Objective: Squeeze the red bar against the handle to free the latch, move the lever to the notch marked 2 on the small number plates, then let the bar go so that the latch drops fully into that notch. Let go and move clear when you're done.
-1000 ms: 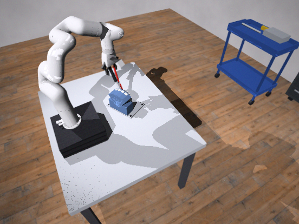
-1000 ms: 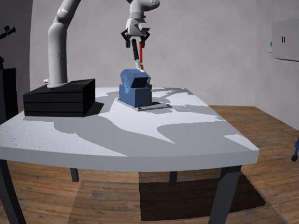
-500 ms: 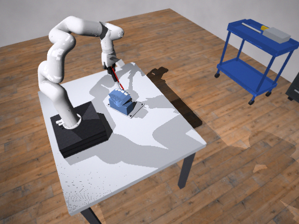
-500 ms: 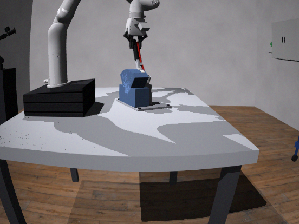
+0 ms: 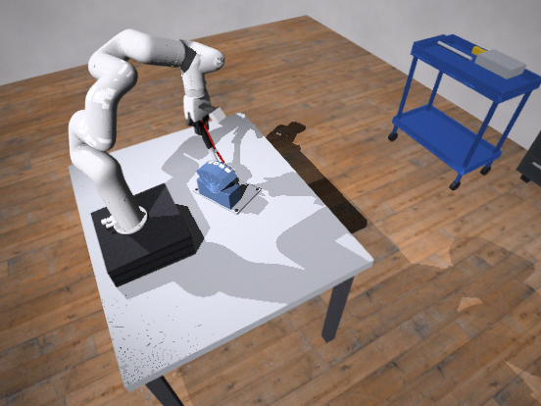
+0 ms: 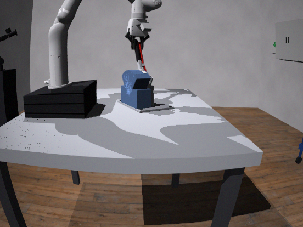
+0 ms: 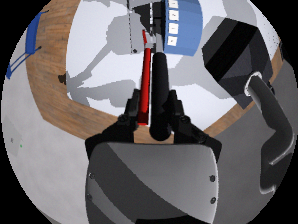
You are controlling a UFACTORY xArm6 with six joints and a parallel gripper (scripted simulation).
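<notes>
My hand is 100 mm above the red bar, 40 mm short of it and 30 mm to the left of it.
</notes>
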